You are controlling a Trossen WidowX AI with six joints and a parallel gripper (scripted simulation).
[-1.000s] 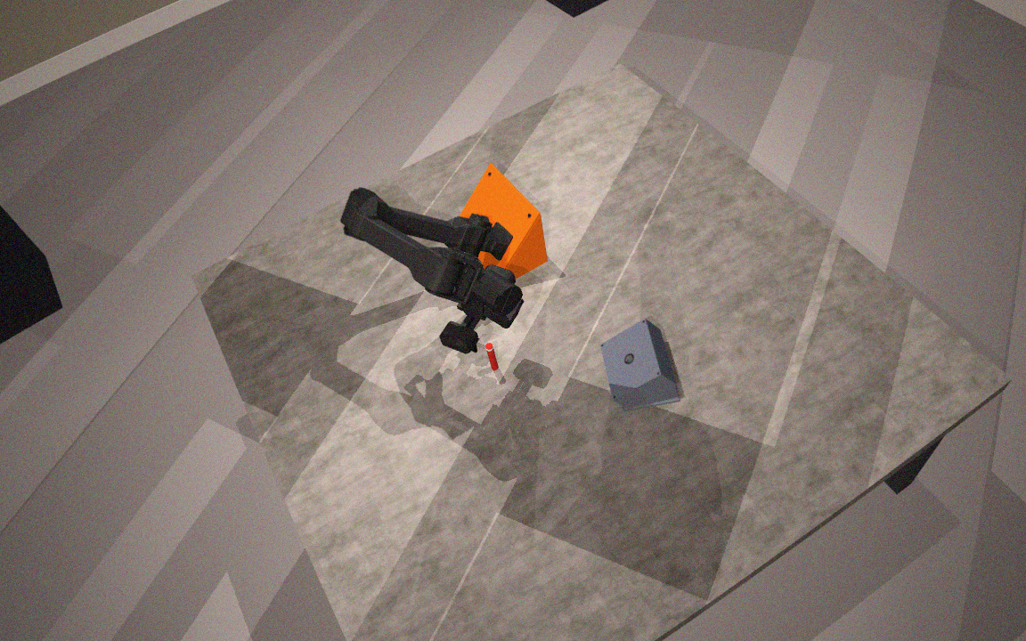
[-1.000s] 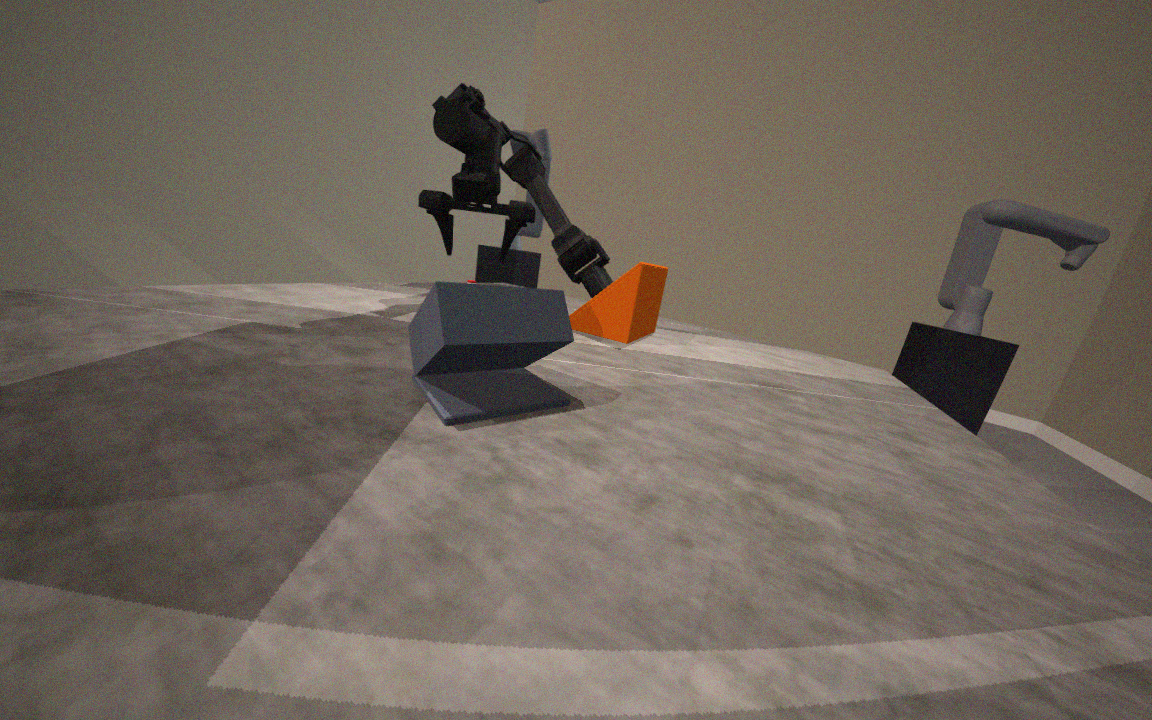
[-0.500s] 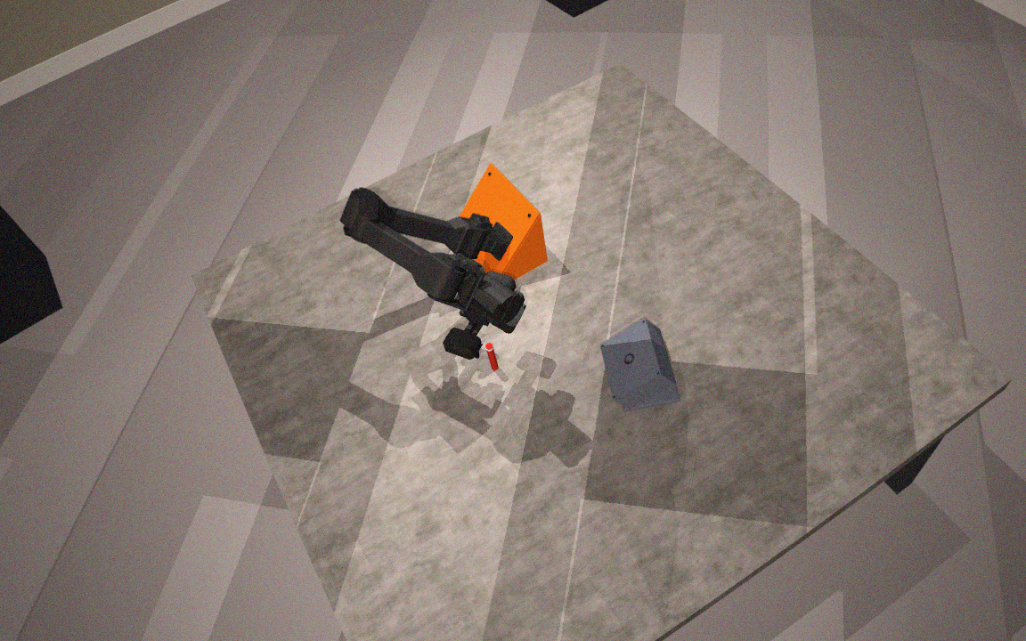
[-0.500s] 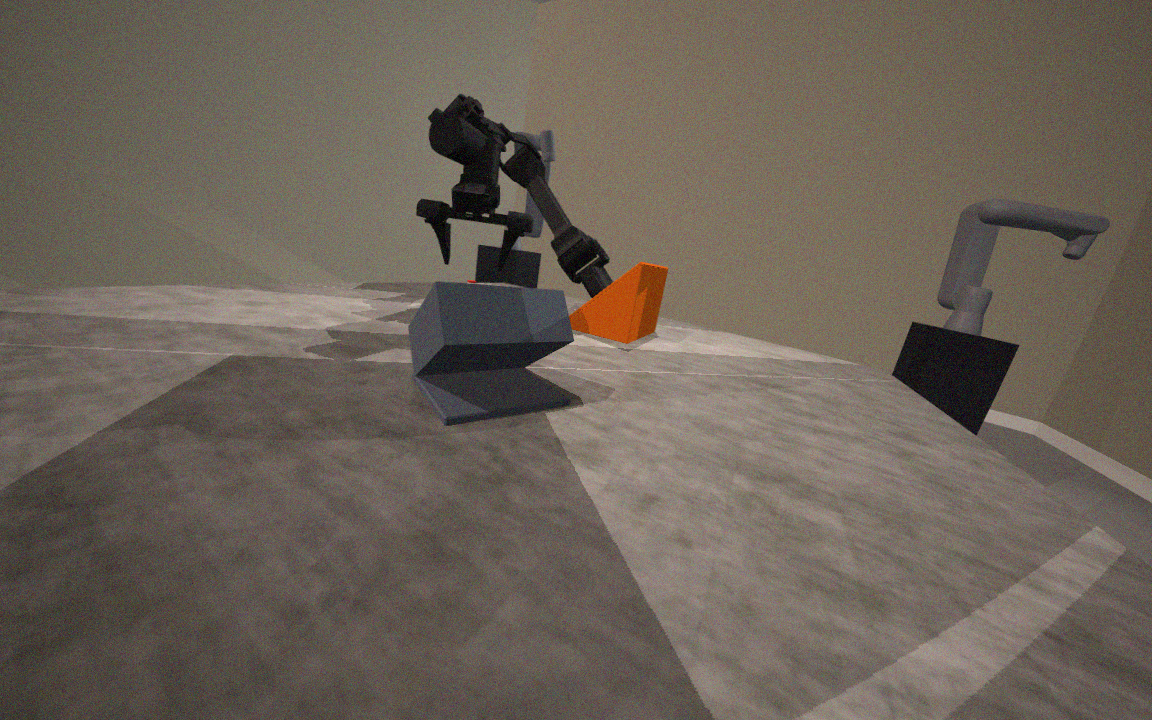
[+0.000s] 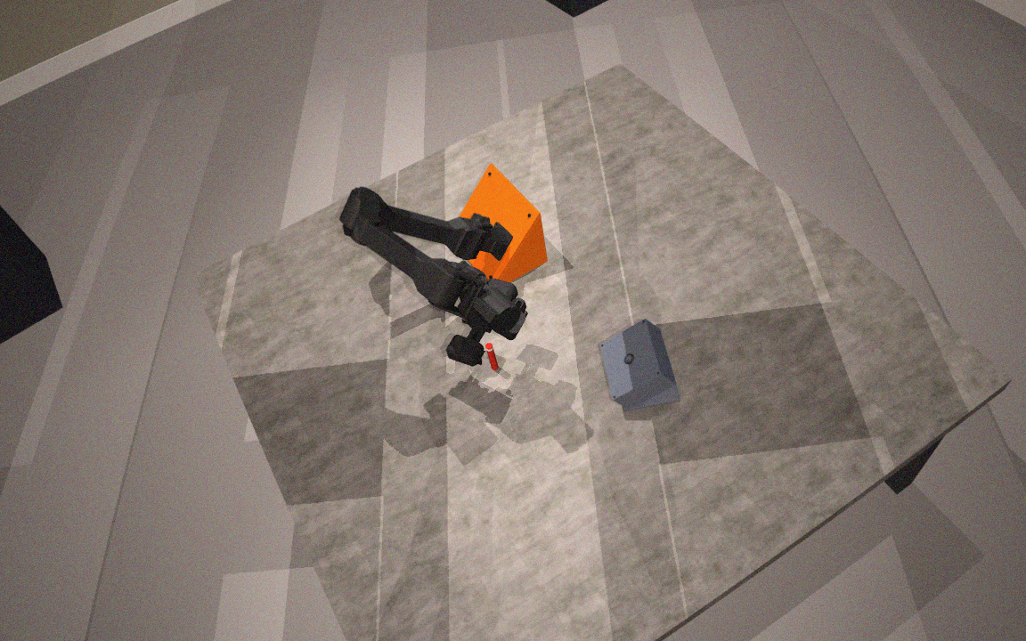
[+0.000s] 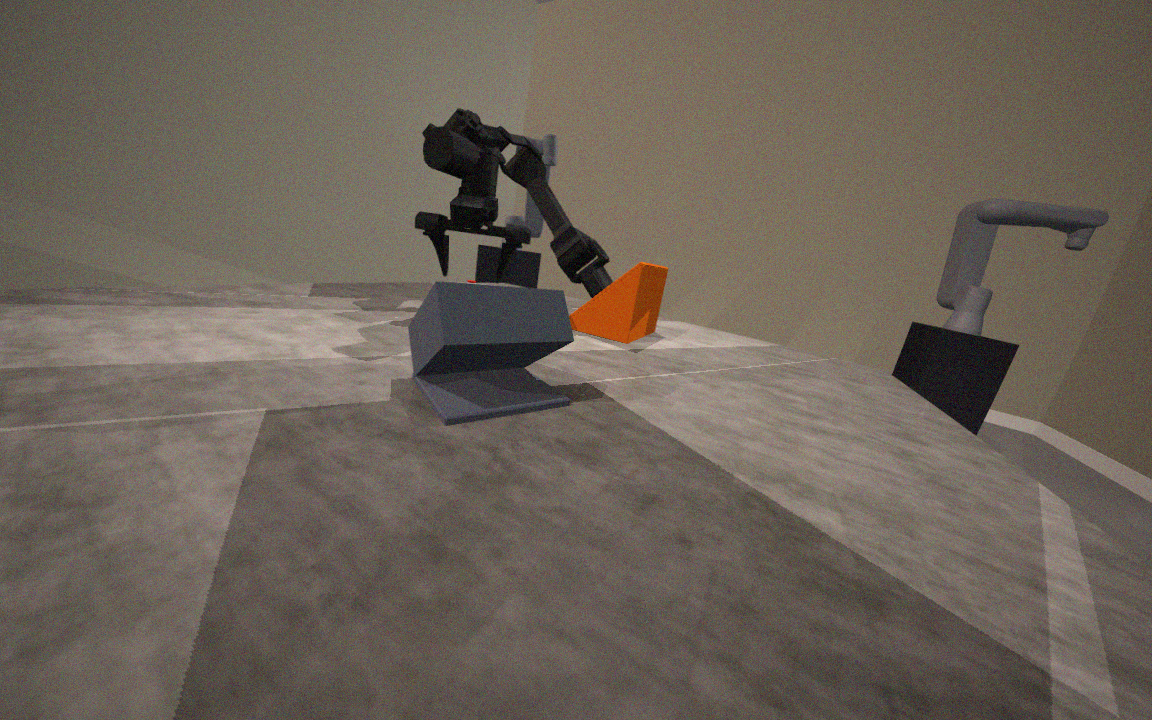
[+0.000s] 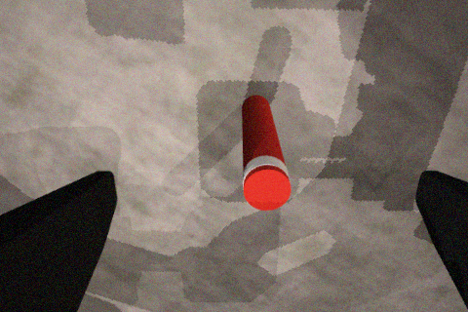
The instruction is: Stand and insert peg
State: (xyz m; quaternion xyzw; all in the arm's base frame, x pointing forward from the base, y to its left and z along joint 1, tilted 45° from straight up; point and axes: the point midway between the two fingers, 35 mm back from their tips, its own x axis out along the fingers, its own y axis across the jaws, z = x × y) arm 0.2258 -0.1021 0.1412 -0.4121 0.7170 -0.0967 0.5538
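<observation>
The red peg is 30 mm below my gripper tip. Round my gripper tip: sloped panel 210 mm ahead, 200 mm to the left, 20 mm below.
</observation>
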